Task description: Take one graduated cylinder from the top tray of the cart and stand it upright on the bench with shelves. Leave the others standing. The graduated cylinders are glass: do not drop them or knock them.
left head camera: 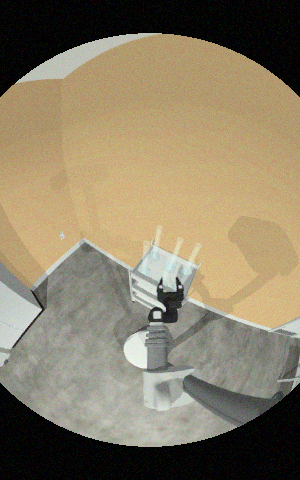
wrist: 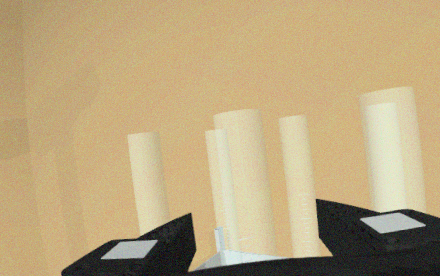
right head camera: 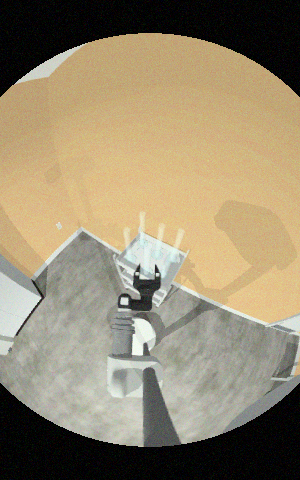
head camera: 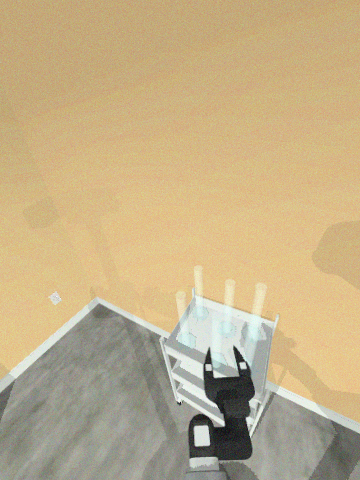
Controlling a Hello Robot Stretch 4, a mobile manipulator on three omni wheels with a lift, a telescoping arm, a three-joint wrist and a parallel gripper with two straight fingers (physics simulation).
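Frame: origin at the robot's base, x ahead, y left, z up, level; metres.
Where they show: gripper, between the fingertips: (left head camera: 168, 276) (wrist: 255, 225) (right head camera: 147, 263) (head camera: 221, 347); robot's base, origin of its link: (left head camera: 144, 348) (right head camera: 135, 335).
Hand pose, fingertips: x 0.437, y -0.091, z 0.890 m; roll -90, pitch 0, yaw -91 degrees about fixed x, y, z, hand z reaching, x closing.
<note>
Each offset is from my fingertips to the top centre of the thing. "spot": to the spot under its first point.
The white cart @(spot: 0.128 m ahead, 0.229 m left, 0.459 m down) (head camera: 171, 372) (left head camera: 132, 287) stands by the wall with several upright glass graduated cylinders on its top tray. A left cylinder @(0.175 m ahead, 0.130 m left, 0.080 m up) (head camera: 182, 315) (wrist: 150, 185), a back cylinder @(0.334 m ahead, 0.044 m left, 0.080 m up) (head camera: 199, 290) and a right cylinder @(0.187 m ahead, 0.197 m right, 0.080 m up) (head camera: 257, 310) show clearly. A front cylinder @(0.067 m ahead, 0.002 m left, 0.080 m up) (head camera: 216, 345) appears between the fingertips in the head view; whether it stands between them in depth I cannot tell. My gripper (head camera: 221, 348) (left head camera: 170, 280) (right head camera: 147, 267) (wrist: 255, 225) is open at the tray's front side, pointing toward the cylinders. In the wrist view, a slim cylinder @(0.223 m ahead, 0.080 m right, 0.080 m up) (wrist: 298, 185) and a wide cylinder (wrist: 250, 185) show beyond the fingers. The fingers hide some lower parts.
An orange wall rises close behind the cart, with a white baseboard (head camera: 55, 335) and a small outlet @(0.787 m ahead, 1.304 m left, 0.460 m down) (head camera: 54, 298). A white cabinet-like piece (left head camera: 15, 310) (right head camera: 15, 305) is at the left edge. Part of another pale structure shows at the right edge; I cannot tell which is the bench.
</note>
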